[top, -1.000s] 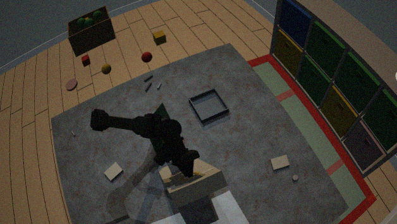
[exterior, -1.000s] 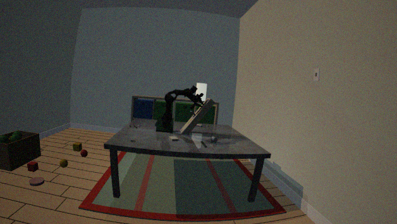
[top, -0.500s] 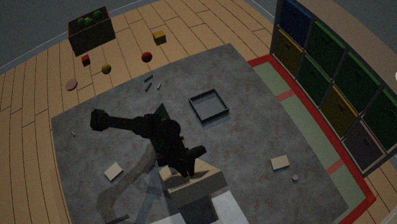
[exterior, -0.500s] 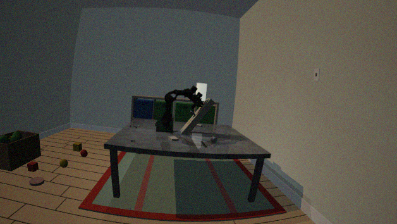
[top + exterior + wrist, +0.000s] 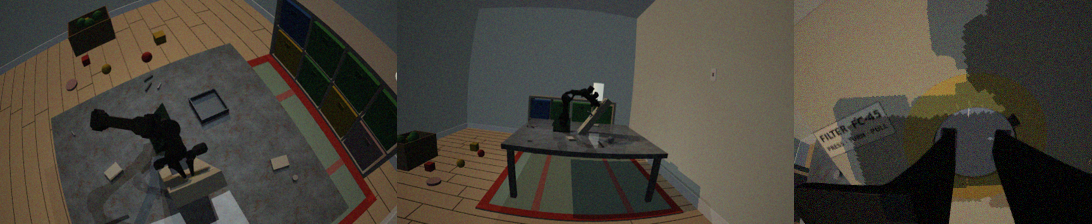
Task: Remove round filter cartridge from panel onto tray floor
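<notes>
My gripper tip is 1 cm short of the round filter cartridge and 1 cm above it. Also, from my gripper tip: grey tray (43 cm behind, 26 cm to the left, 27 cm below).
</notes>
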